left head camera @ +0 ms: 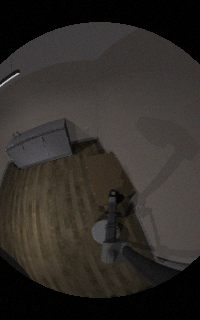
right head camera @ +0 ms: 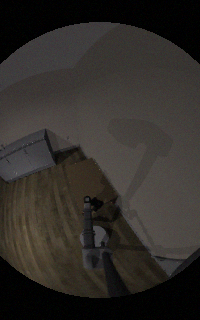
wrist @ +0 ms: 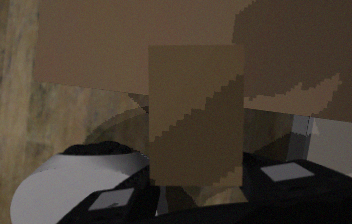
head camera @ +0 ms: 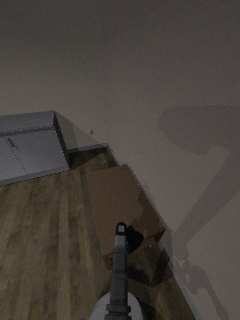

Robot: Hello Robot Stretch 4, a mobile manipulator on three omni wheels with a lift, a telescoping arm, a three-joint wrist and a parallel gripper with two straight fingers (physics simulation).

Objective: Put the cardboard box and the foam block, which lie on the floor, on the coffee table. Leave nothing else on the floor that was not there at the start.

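Seen in the pictures: gripper, fingertip midpoint: (wrist: 195, 171); robot's base, link origin: (right head camera: 94, 237).
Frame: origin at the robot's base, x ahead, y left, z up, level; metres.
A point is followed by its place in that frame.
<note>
The cardboard box (wrist: 196, 115) {z 0.552, x 0.414, y -0.062 m} is a plain brown block between the two black fingers in the wrist view. My gripper (wrist: 195, 171) {z 0.519, x 0.373, y -0.087 m} (head camera: 133, 239) is shut on it. The coffee table (head camera: 110, 195) {z 0.422, x 0.863, y 0.128 m} (left head camera: 102, 170) {z 0.422, x 0.902, y 0.114 m} (right head camera: 80, 177) {z 0.422, x 0.907, y 0.149 m} (wrist: 90, 50) {z 0.422, x 0.414, y 0.081 m} has a flat brown top and stands along the wall. In the wrist view the box overlaps the table's near edge, with part of the box over the top and part over the floor; the height between them is hard to tell. In the head camera view the box cannot be made out at the dark gripper. The foam block does not show.
A grey cabinet (head camera: 35, 150) {z 0.523, x 1.491, y 1.276 m} (left head camera: 42, 145) {z 0.539, x 1.375, y 1.541 m} (right head camera: 27, 157) stands beyond the table at the left. The wall (head camera: 200, 200) {z 0.918, x 0.512, y -0.442 m} runs close along the table's right side. Wooden floor (head camera: 40, 240) {z -0.028, x 0.548, y 0.896 m} lies to the left of the table. Shadows of the robot fall on the wall and table.
</note>
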